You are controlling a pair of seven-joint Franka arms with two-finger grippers.
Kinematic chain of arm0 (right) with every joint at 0, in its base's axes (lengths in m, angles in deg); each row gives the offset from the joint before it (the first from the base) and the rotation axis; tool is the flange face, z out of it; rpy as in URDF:
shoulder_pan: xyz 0 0 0.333 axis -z
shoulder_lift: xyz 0 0 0 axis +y
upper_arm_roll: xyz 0 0 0.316 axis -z
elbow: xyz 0.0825 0 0 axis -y
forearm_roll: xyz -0.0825 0 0.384 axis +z
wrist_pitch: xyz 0 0 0 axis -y
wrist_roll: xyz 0.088 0 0 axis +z
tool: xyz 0 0 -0.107 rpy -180 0 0
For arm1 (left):
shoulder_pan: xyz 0 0 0.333 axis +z
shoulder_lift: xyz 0 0 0 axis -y
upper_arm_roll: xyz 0 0 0.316 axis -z
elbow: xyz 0.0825 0 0 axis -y
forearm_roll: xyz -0.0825 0 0.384 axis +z
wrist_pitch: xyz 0 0 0 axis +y
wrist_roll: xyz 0.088 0 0 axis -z
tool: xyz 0 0 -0.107 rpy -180 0 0
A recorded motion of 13 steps. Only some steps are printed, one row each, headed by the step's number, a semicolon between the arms.
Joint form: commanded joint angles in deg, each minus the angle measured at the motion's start. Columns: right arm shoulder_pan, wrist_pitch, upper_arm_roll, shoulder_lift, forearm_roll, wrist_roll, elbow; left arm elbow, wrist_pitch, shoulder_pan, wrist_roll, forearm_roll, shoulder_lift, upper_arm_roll.
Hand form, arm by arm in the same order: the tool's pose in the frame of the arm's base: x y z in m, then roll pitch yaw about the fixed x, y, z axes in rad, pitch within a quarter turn. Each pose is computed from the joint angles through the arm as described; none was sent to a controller.
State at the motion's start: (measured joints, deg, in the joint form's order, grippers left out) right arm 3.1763 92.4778 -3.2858 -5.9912 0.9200 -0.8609 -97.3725; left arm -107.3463 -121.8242 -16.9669 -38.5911 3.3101 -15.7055 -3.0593
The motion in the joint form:
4: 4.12 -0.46 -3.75 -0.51 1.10 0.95 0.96; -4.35 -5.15 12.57 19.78 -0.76 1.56 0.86
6: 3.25 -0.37 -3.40 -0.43 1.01 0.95 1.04; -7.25 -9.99 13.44 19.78 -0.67 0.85 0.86
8: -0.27 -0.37 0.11 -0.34 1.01 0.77 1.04; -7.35 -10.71 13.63 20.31 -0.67 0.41 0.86
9: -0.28 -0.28 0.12 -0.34 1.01 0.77 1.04; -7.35 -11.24 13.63 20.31 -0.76 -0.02 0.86
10: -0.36 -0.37 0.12 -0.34 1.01 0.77 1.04; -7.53 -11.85 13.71 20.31 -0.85 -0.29 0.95
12: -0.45 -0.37 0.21 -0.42 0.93 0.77 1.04; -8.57 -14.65 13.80 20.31 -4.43 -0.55 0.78
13: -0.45 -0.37 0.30 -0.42 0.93 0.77 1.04; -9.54 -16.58 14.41 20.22 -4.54 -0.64 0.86
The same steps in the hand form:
4: 0.5222 0.0051 0.6353 -3.1202 -0.0359 -0.0045; 0.6065 -0.0227 0.3562 -3.1047 -0.0328 0.2617
6: 0.5227 0.0094 0.6354 -3.1210 -0.0376 0.0046; 0.6019 -0.0138 0.3338 -3.1116 -0.0530 0.2728
8: 0.5230 0.0076 0.6349 -3.1139 -0.0365 0.0018; 0.6027 -0.0119 0.3296 -3.1121 -0.0557 0.2664
9: 0.5232 0.0076 0.6351 -3.1139 -0.0381 0.0017; 0.6036 -0.0120 0.3259 -3.1138 -0.0571 0.2671
10: 0.5230 0.0083 0.6349 -3.1139 -0.0365 0.0032; 0.6038 -0.0121 0.3227 -3.1162 -0.0592 0.2677
12: 0.5226 0.0082 0.6356 -3.1152 -0.0379 0.0032; 0.6033 -0.0103 0.3166 3.1147 -0.0705 0.3162
13: 0.5226 0.0073 0.6356 -3.1150 -0.0380 0.0016; 0.6017 -0.0046 0.3116 3.1084 -0.0844 0.3292

